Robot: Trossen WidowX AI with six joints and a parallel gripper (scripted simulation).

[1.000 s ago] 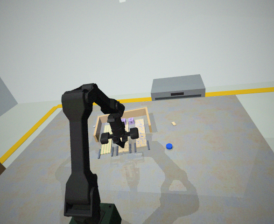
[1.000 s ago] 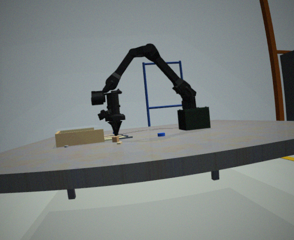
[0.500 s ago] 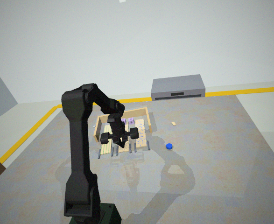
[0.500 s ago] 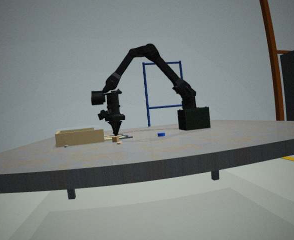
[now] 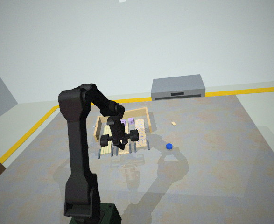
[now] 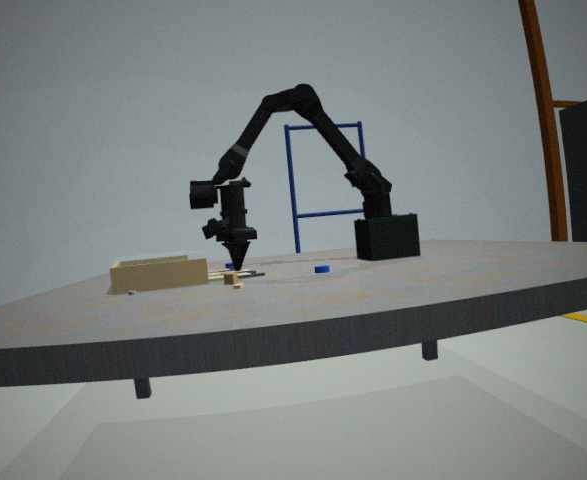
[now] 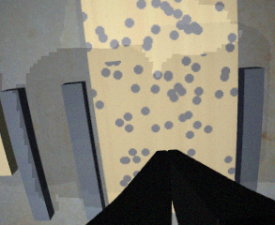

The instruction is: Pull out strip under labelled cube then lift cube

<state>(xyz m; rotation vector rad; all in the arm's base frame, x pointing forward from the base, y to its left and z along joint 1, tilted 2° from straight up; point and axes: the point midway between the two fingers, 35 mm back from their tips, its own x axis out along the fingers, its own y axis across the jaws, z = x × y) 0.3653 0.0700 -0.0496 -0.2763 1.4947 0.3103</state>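
Now: the tan speckled strip 9 cm ahead of my gripper tip and 4 cm to the left of it. The rest, counted from my gripper tip: tan block 24 cm ahead, 22 cm to the right.
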